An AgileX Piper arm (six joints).
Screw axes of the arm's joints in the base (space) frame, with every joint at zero. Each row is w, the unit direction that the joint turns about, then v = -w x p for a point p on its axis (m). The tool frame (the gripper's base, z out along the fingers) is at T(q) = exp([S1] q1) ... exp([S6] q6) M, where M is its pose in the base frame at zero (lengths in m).
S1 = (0, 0, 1, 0, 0, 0)
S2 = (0, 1, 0, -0.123, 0, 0)
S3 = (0, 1, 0, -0.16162, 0, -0.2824)
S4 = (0.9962, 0, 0.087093, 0, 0.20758, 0)
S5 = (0, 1, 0, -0.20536, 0, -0.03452)
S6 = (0.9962, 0, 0.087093, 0, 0.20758, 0)
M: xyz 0.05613 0 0.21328 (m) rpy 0 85.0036 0 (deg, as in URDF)
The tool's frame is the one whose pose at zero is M.
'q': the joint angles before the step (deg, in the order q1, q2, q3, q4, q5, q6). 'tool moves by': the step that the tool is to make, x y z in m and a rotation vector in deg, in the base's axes. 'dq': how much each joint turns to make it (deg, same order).
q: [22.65, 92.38, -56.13, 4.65, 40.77, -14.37]
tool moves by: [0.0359, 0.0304, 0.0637, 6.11, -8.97, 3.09]
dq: [1.71, 1.96, -16.13, 3.13, 3.71, -2.51]
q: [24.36, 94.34, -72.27, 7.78, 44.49, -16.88]
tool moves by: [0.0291, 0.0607, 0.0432, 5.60, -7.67, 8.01]
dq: [5.58, 7.82, -18.27, 3.41, 1.51, -3.49]
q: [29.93, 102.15, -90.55, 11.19, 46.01, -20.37]
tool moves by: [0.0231, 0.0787, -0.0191, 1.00, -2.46, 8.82]
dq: [6.79, 13.88, -16.07, 1.24, -0.01, -2.80]
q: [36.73, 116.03, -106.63, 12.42, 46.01, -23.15]
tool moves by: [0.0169, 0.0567, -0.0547, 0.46, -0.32, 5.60]
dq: [3.68, 13.13, -10.15, 2.72, -2.95, -3.86]
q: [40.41, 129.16, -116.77, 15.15, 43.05, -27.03]
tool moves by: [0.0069, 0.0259, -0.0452, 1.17, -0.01, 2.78]
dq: [1.35, 7.46, -3.45, 3.96, -4.12, -4.41]
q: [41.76, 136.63, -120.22, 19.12, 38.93, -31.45]
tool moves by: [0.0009, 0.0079, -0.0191, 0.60, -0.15, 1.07]
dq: [0.45, 2.48, -0.29, 2.24, -2.30, -2.57]
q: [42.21, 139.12, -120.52, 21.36, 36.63, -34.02]
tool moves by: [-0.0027, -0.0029, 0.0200, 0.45, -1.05, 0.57]
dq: [-0.06, -2.24, 0.00, -0.40, 1.28, -0.13]
